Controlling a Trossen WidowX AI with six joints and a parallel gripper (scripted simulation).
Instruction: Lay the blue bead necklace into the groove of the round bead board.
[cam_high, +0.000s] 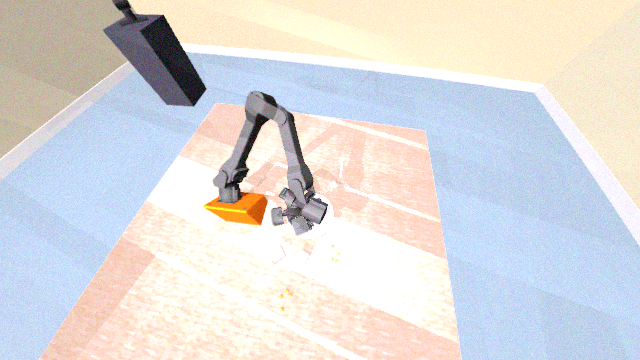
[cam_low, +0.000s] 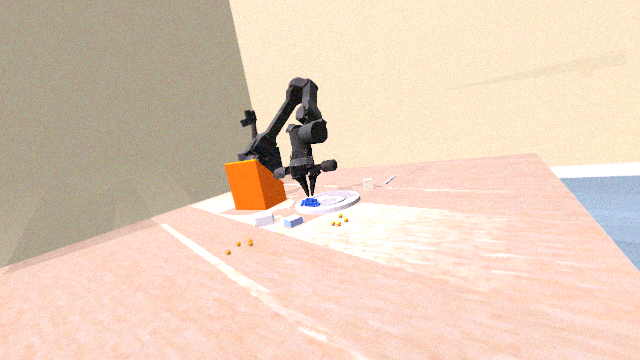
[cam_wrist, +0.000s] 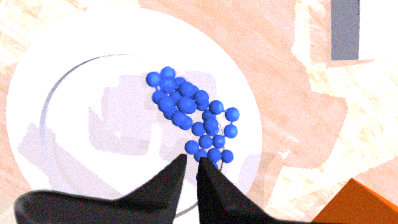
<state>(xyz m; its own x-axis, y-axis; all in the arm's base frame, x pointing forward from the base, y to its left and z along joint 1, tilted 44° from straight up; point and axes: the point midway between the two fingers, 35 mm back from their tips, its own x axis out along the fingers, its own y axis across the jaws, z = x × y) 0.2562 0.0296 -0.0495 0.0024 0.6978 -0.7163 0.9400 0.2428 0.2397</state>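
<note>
The round white bead board lies 4 cm ahead of my gripper tip, 3 cm to the left of it and 2 cm below it. From my gripper tip the other things lie so: white block (6 cm behind, 14 cm to the right, 2 cm below); light blue cube (3 cm ahead, 14 cm to the right, 2 cm below); beige cube (12 cm ahead, 17 cm to the left, 1 cm below).
</note>
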